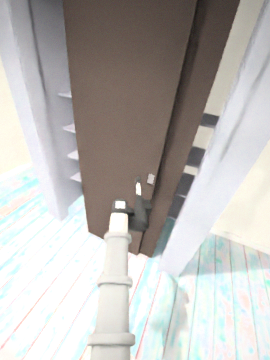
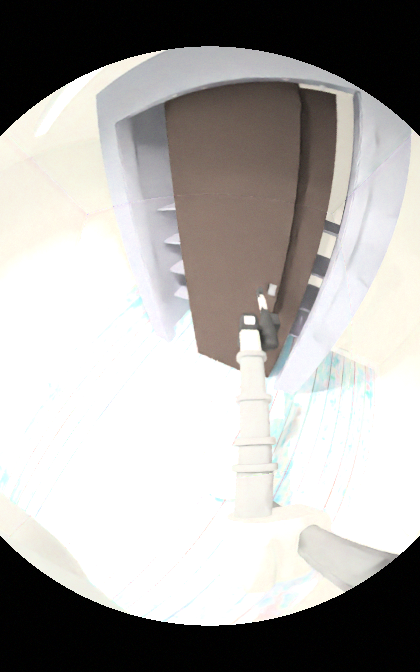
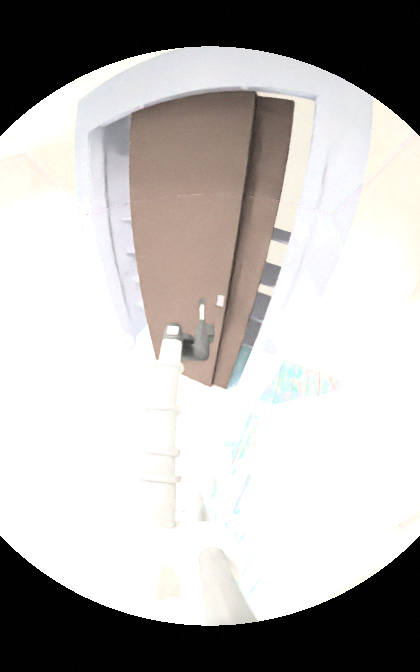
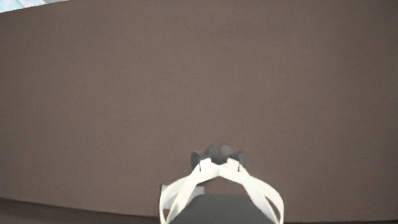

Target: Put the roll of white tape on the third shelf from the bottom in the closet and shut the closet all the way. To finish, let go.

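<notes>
The closet has a pale grey-lilac frame. Its brown front sliding door stands in the middle. A second brown door shows behind it at the right. Gaps with shelves stand open at both sides. A small light handle is near the front door's right edge. My gripper is shut and empty, in front of this door, left of the handle. The white tape roll does not show.
Pale shelves show in the left gap. Dark shelves show in the right gap. The right frame post stands beside it. The plank floor lies in front.
</notes>
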